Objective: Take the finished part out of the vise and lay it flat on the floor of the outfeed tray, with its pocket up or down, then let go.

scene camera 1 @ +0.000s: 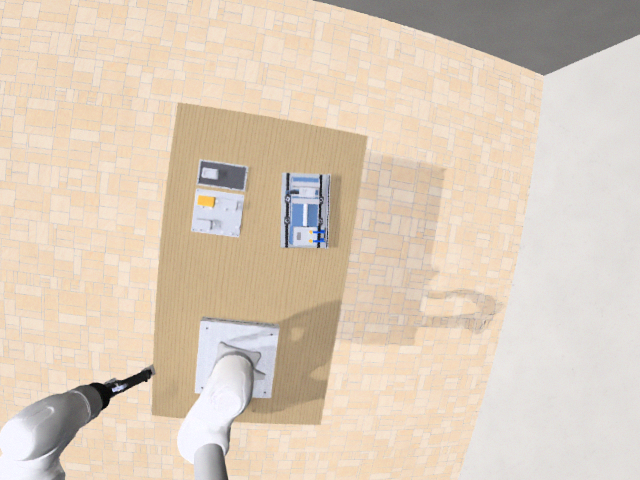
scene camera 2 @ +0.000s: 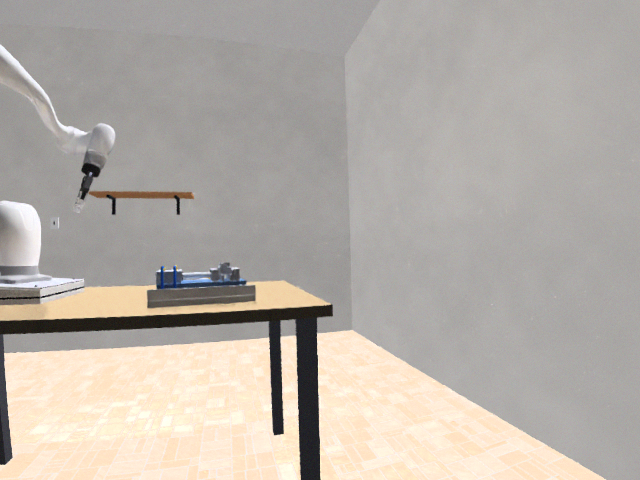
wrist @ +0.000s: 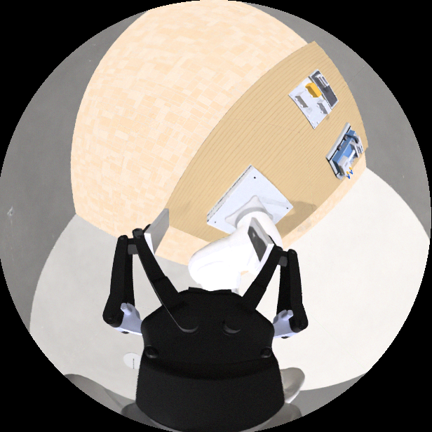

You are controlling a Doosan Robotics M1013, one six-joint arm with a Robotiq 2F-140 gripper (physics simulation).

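Frame: origin at the arm's base, x left, y ahead, z down, level; millimetres.
Where they show: gripper, fingertip midpoint: (scene camera 1: 134, 375) (scene camera 2: 77, 210); arm's base, link origin: (scene camera 1: 234, 366) (scene camera 2: 11, 280).
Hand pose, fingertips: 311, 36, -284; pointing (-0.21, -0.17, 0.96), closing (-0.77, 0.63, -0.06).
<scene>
Each offset is from my fingertips to the top centre of the thing, as dx, dy, dz. "pt": to the spot under its first point.
The blue-and-grey vise {-385, +663, +245} (scene camera 1: 297, 212) (scene camera 2: 202, 283) (wrist: 342, 155) stands on the table's far right in scene camera 1. A pale block {-361, +729, +230} (scene camera 1: 308, 192) sits at its far jaws, with a dark piece beside it; small details there are unclear. The outfeed tray (scene camera 1: 232, 176) (wrist: 328, 95), dark-floored with a light rim, lies at the far left. A light grey block {+13, +679, +303} (scene camera 1: 209, 173) (wrist: 321, 80) lies in its left end; its pocket cannot be made out. My gripper (scene camera 1: 150, 370) (scene camera 2: 78, 208) (wrist: 209, 221) is open and empty, raised beyond the table's left edge near the robot base, far from vise and tray.
A light plate {-60, +542, +336} (scene camera 1: 224, 212) (wrist: 312, 111) with a yellow block {-8, +574, +300} (scene camera 1: 206, 200) (wrist: 313, 90) and small grey fixtures lies beside the tray, on the side towards the robot base. The vise rests on a grey slotted base {pt -477, +686, +320} (scene camera 2: 201, 296). The robot's square base plate (scene camera 1: 264, 382) (wrist: 272, 196) stands at the table's near end.
</scene>
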